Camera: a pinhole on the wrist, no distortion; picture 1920 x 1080 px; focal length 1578.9 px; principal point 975.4 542.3 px. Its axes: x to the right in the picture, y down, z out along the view. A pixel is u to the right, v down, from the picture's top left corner.
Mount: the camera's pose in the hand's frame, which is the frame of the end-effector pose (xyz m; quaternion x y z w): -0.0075 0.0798 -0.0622 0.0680 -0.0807 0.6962 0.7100
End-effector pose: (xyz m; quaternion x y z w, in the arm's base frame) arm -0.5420 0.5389 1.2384 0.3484 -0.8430 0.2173 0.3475
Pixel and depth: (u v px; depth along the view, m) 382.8 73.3 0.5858
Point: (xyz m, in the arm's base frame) -0.6299 0.0155 1.0718
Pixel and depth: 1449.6 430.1 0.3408
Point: -0.7551 0.4273 1.0392
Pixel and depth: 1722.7 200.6 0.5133
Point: -0.9596 0.3344 0.9577
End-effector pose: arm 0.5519 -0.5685 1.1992 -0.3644 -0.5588 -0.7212 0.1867
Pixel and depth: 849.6 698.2 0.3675
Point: 0.6614 -0.2944 1.1766
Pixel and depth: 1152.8 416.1 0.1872
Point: 0.6302 -0.4684 1.2568
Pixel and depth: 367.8 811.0 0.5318
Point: 0.6023 -0.1243 1.0086
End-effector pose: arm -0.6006 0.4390 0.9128 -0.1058 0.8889 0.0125 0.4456
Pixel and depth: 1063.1 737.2 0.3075
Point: -0.3868 0.5085 0.8057
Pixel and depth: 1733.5 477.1 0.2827
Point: -0.4400 0.6168 0.7547
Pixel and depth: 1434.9 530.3 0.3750
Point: -0.3578 0.5846 0.7159
